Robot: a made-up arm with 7 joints.
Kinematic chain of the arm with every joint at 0, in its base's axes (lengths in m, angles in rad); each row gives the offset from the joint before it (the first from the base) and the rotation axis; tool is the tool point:
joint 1: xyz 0 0 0 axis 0 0.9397 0.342
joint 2: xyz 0 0 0 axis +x
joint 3: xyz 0 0 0 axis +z
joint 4: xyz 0.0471 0 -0.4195 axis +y
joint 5: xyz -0.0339 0 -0.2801 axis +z
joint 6: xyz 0 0 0 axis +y
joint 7: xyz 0 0 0 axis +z
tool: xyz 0 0 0
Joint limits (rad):
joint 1: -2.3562..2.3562
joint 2: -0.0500..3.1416
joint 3: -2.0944..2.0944
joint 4: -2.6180..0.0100
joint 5: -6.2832..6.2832
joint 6: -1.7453..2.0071
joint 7: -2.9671..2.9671
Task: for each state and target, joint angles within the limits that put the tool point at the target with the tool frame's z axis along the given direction. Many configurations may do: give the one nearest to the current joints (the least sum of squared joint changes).
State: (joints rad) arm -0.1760 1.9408 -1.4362 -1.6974 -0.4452 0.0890 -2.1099
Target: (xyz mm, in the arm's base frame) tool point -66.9 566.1 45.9 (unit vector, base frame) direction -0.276 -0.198 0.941
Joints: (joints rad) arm -0.6616 2.3314 -2.0348 -1.5081 0.0459 -0.5783 -2.1099
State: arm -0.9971 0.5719 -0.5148 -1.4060 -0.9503 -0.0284 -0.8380
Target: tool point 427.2 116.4 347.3 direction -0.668 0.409 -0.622
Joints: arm -1.7998 1.3260 -0.9793 -1.5534 -0.0991 0.3032 -0.8380
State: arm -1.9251 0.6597 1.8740 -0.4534 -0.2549 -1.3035 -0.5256
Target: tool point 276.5 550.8 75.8 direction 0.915 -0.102 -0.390
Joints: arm -1.4759 0.9494 1.8763 -1.2369 -0.5043 -1.1933 -0.5256
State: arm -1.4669 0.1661 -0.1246 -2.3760 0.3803 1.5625 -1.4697
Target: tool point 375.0 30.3 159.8 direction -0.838 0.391 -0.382
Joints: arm -1.1463 0.3428 0.2925 -2.1938 0.4838 1.3338 -1.4697
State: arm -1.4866 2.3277 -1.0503 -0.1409 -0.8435 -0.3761 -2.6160
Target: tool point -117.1 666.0 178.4 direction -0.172 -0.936 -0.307
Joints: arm -2.0842 2.1223 -1.0652 0.0093 -0.8150 -0.3618 -2.6160
